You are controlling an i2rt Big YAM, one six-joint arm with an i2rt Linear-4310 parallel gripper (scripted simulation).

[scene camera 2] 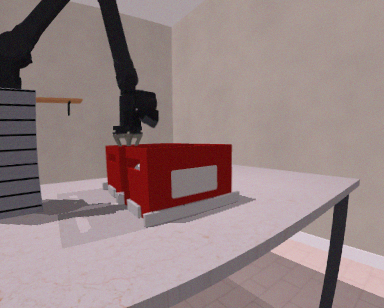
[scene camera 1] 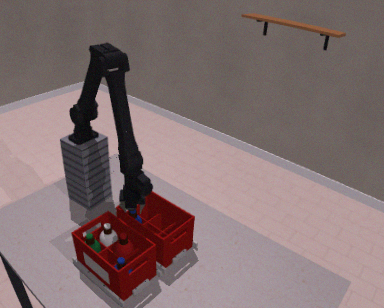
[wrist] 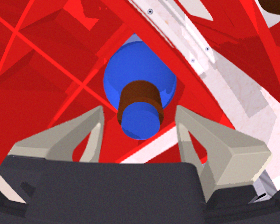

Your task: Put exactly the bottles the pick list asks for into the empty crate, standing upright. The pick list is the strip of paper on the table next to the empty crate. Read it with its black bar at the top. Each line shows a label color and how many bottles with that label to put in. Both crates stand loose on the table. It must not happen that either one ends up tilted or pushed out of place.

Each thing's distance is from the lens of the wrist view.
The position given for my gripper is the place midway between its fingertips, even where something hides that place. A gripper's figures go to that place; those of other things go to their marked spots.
my gripper (wrist: 139,112): 0.13 m
red crate (wrist: 74,44): 0.24 m
blue-label bottle (wrist: 138,84): 0.13 m
The marked spots on the blue-label bottle and the red crate are 0.14 m apart.
